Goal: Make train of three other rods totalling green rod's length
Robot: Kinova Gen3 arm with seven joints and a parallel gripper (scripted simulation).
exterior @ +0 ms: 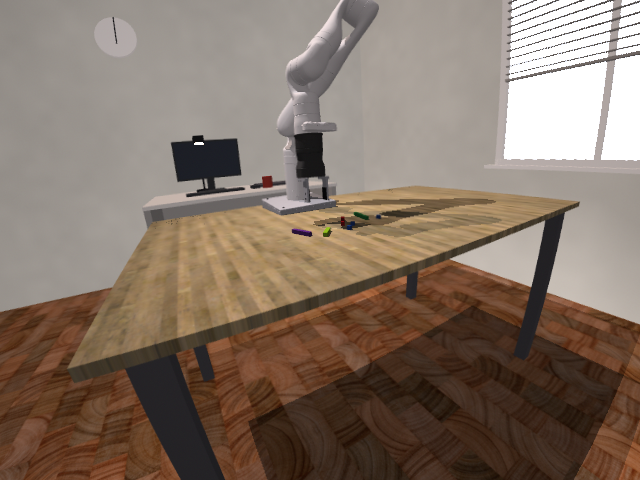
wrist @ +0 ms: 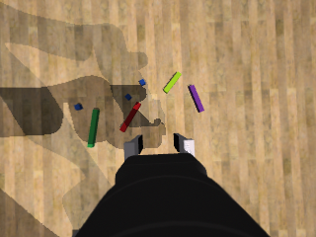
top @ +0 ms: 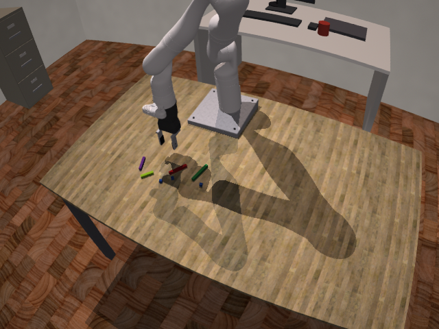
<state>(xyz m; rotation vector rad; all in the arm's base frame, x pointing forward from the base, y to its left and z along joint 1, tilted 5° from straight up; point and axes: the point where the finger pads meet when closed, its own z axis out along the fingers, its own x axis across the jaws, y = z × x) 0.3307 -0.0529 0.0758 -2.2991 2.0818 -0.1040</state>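
Right now the red rod is 80 mm below my hand, 60 mm to the left of it and 40 mm ahead of it. From my hand the other things lie so: green rod: 140 mm to the left, 80 mm below, 10 mm ahead; then purple rod: 80 mm to the right, 80 mm below, 80 mm ahead; then lime rod: 120 mm ahead, 80 mm below, 30 mm to the right.
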